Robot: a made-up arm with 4 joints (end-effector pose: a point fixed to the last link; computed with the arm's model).
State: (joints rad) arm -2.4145 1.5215 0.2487 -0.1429
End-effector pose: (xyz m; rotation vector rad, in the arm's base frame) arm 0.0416 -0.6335 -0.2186 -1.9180 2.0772 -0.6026
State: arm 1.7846 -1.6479 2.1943 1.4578
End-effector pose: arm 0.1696 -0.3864 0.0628 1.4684 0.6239 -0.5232
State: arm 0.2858 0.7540 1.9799 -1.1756
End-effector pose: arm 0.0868 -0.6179 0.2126 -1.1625 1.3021 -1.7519
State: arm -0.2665 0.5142 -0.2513 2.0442
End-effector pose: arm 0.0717 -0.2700 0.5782 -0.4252 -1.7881 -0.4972
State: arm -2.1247 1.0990 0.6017 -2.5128
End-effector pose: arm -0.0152 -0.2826 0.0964 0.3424 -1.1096 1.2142
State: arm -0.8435 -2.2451 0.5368 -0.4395
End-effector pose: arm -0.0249 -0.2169 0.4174 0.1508 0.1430 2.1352
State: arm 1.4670 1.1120 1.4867 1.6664
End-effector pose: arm -0.0177 -0.1768 0.4175 -1.5744 -1.6084 -0.8493
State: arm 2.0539 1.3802 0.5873 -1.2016
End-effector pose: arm -0.0878 -0.5615 0.2324 1.3581 -0.3003 -0.4115
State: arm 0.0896 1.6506 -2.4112 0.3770
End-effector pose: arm -0.2973 -0.5546 0.1523 1.7663 -2.1684 -1.0500
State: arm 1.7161 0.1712 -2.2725 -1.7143
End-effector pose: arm -0.3628 -0.4160 0.2280 -0.2368 -0.1954 2.2553
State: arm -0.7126 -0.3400 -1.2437 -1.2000
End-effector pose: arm 0.3522 -0.2283 0.1858 1.3372 1.8153 0.6941
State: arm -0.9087 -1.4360 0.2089 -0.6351
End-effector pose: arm 0.1316 -0.0676 0.2568 0.0267 1.1042 1.5372
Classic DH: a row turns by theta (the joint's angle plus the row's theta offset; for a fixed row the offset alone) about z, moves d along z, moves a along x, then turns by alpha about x. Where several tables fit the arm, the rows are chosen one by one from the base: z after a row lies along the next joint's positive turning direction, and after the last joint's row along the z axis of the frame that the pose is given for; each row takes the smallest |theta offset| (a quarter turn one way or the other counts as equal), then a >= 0, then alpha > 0; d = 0 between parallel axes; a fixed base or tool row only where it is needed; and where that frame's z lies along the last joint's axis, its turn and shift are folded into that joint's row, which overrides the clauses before.
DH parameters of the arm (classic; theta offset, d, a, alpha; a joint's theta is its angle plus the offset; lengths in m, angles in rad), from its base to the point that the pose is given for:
base (fixed): 0 0.13 0 1.5708
joint 1: 0 0.36 0.05 1.5708
joint 2: 1.5708 -0.16 0.04 -1.5708
joint 3: 1.5708 -0.05 0.11 1.5708
joint 4: -1.5708 -0.14 0.22 -1.5708
tool (fixed): 0 0.09 0 0

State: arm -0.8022 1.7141 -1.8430 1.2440
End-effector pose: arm -0.1074 -0.3362 0.5310 -0.3224 -1.8315 -1.8560
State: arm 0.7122 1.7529 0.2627 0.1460
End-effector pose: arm -0.1081 -0.6385 0.4948 0.3045 -0.3966 -1.7368
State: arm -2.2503 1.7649 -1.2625 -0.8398
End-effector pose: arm 0.2324 -0.6182 -0.0522 -0.2910 1.2282 -1.7598
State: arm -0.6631 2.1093 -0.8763 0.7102
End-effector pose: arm 0.1333 -0.3944 0.6267 -0.8386 -0.9432 -1.8441
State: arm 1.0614 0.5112 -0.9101 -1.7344
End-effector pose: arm -0.0689 -0.2865 0.4082 0.6238 0.3825 0.7981
